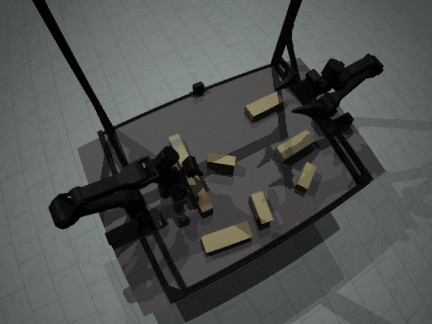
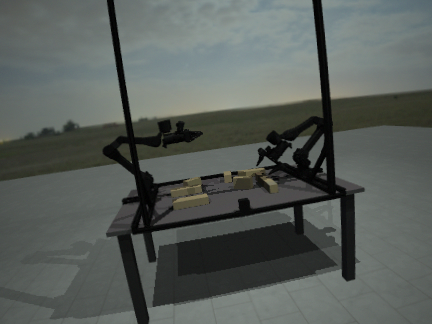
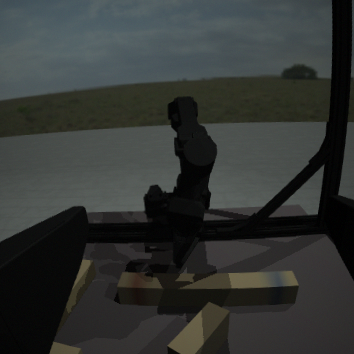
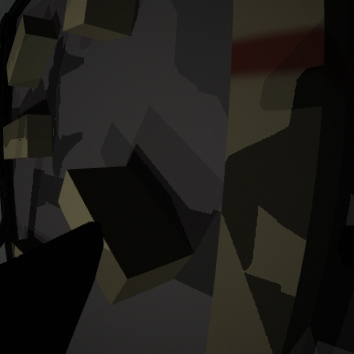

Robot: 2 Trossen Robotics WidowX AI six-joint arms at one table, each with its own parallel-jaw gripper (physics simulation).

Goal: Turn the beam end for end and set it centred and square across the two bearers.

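Where they show: left gripper, between the fingertips: (image 1: 283, 100) (image 2: 202, 132) (image 3: 208, 213); right gripper, between the fingertips: (image 1: 194, 181) (image 2: 262, 170) (image 3: 176, 265) (image 4: 224, 237); left arm's base, origin of its link: (image 1: 321, 115) (image 4: 1, 170); right arm's base, origin of its link: (image 1: 135, 205) (image 2: 303, 174).
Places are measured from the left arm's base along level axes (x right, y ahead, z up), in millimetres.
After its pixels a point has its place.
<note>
The beam (image 1: 181, 150) {x 113, y 660, z 25 mm} (image 2: 269, 184) {x 170, y 644, z 24 mm} (image 3: 246, 286) {x 92, y 646, z 25 mm} (image 4: 281, 140) {x -66, y 680, z 25 mm} is a long tan bar with a blue band at one end and a red band at the other. It lies flat on the dark table (image 1: 221, 119) {x 189, y 435, z -19 mm} at the left middle. My right gripper (image 1: 190, 186) {x -31, y 674, z 57 mm} (image 2: 260, 158) (image 3: 176, 265) {x -31, y 674, z 57 mm} is open and empty. It hangs low over the beam's middle, toward the red end, pointing down. My left gripper (image 1: 299, 110) (image 2: 197, 132) {x -2, y 349, z 325 mm} is open and empty, held high over the table's far right corner. Several shorter tan blocks lie around; I cannot tell which are the bearers.
One block (image 1: 221, 162) {x -8, y 549, z 44 mm} (image 2: 243, 182) {x 26, y 540, z 19 mm} (image 4: 140, 225) {x -2, y 566, z 10 mm} lies close beside the beam. Others (image 1: 263, 105) {x 153, y 245, z 19 mm} (image 1: 295, 146) {x -79, y 230, z 19 mm} (image 1: 306, 175) {x -209, y 268, z 31 mm} (image 1: 260, 209) {x -233, y 506, z 31 mm} (image 1: 225, 238) {x -264, y 670, z 19 mm} are spread to the right and front. A black frame (image 1: 83, 83) {x 344, y 889, z 335 mm} rims the table, with a small black box (image 1: 198, 87) {x 359, y 463, z 28 mm} (image 2: 243, 204) {x 383, y 452, z 16 mm} on its far rail.
</note>
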